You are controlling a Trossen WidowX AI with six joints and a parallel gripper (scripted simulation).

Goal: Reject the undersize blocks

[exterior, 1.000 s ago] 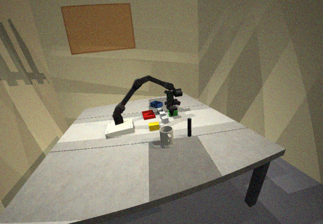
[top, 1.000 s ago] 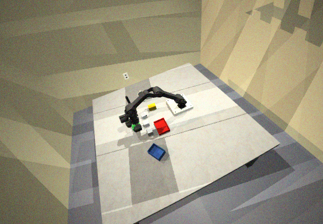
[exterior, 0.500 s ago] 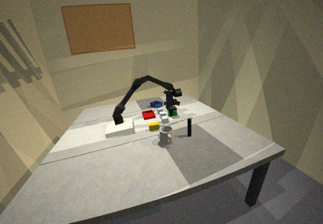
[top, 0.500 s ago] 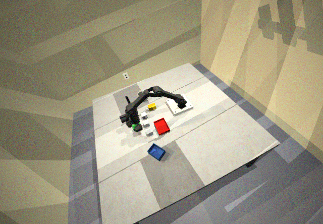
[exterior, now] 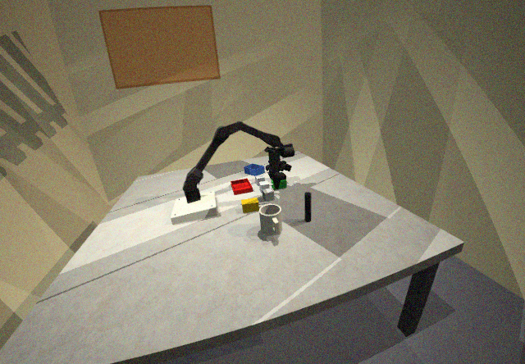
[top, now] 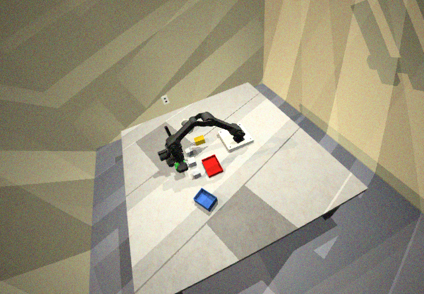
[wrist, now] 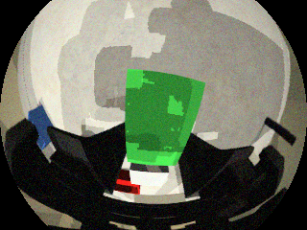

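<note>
My gripper tip is 6 cm past the steel block, 1 cm to the right of it and 1 cm below it. From my gripper tip the other things lie so: green GO gauge (1 cm behind, 2 cm above); then red reject tray (16 cm behind, 12 cm to the left); then yellow block (17 cm behind, 14 cm to the right, 1 cm above).
</note>
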